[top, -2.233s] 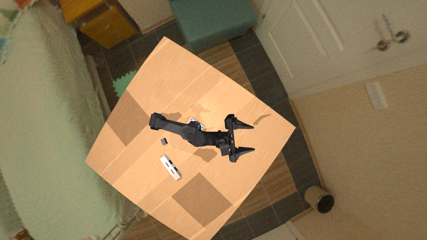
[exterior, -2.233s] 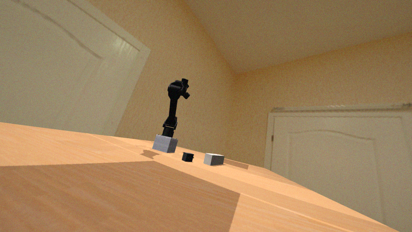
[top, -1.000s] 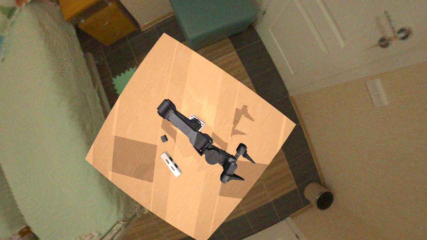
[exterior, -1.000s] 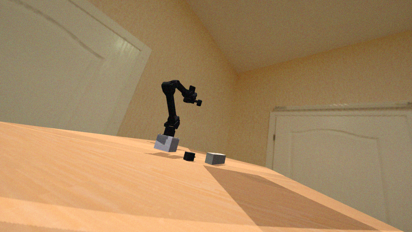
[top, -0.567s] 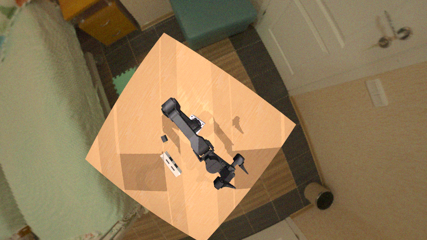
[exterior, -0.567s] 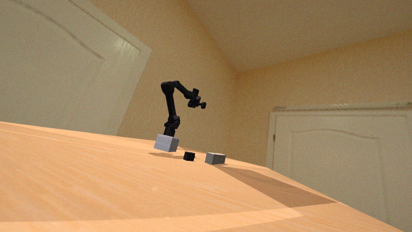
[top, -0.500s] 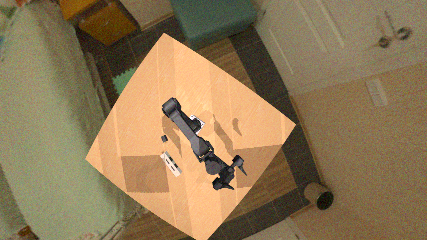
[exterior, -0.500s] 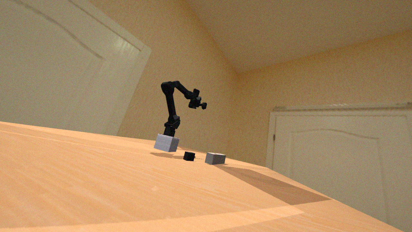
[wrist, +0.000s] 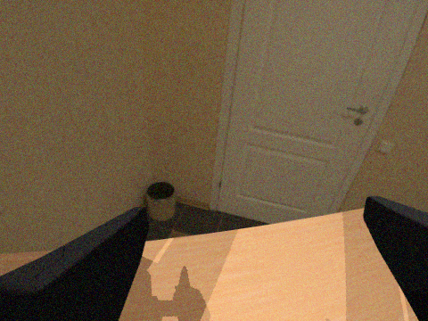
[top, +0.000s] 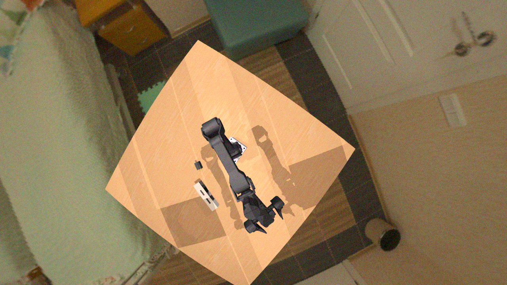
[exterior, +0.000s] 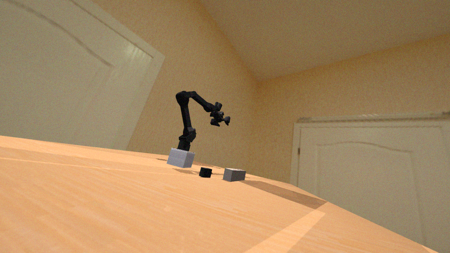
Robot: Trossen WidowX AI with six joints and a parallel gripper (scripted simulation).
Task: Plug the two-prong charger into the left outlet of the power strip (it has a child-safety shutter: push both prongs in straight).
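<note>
My gripper tip is now 480 mm to the left of the black two-prong charger, 380 mm above it and 10 mm short of it.
</note>
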